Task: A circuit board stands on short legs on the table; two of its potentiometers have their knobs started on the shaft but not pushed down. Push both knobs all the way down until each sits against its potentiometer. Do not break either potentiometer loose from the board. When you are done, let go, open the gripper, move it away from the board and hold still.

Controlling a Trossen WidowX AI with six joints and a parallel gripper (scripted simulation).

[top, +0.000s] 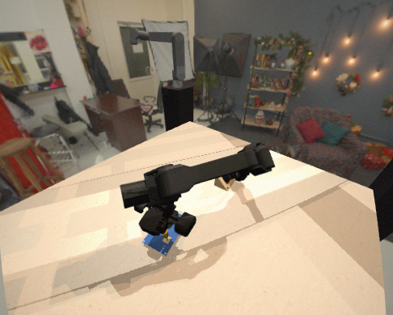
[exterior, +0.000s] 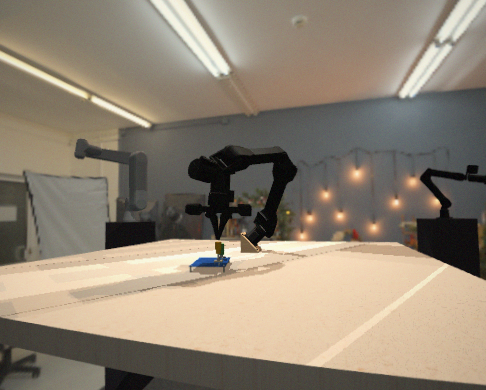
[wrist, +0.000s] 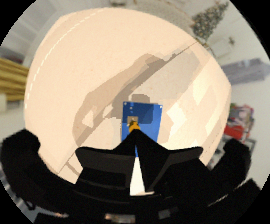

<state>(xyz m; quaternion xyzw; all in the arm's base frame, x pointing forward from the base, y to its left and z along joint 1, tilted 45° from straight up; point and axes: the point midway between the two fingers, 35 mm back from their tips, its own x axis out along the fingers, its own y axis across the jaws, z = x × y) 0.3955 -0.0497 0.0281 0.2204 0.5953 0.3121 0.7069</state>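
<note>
Now: the orange-yellow knob 20 mm below my gripper tip. Round my gripper tip: green knob: 70 mm behind, 30 mm below, 10 mm to the right.
</note>
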